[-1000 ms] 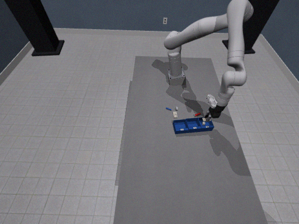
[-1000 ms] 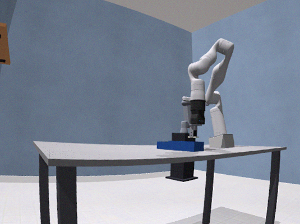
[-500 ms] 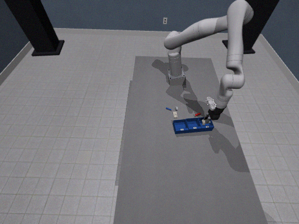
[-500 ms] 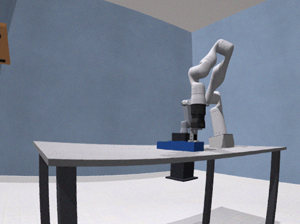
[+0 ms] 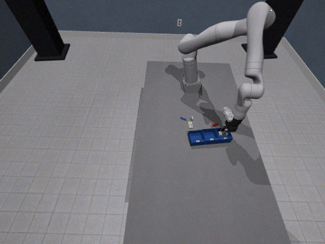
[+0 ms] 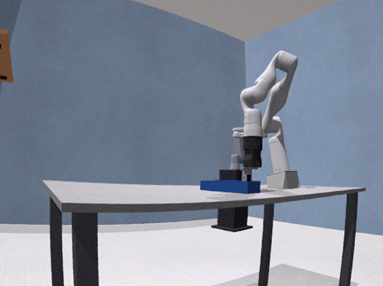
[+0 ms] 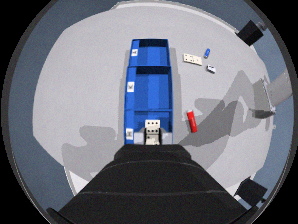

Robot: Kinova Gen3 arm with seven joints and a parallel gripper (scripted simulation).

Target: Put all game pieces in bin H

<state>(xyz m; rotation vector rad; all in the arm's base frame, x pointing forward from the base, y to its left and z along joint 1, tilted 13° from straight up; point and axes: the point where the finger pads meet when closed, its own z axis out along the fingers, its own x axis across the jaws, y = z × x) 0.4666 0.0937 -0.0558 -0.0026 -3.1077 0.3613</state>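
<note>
The die is 4 cm below my hand. The rest, counted from my hand: red cylinder (9 cm behind, 5 cm below, 2 cm to the right); blue three-compartment bin (8 cm to the right, 3 cm below, 1 cm ahead); grey-white piece (16 cm to the right, 15 cm behind, 4 cm below).
</note>
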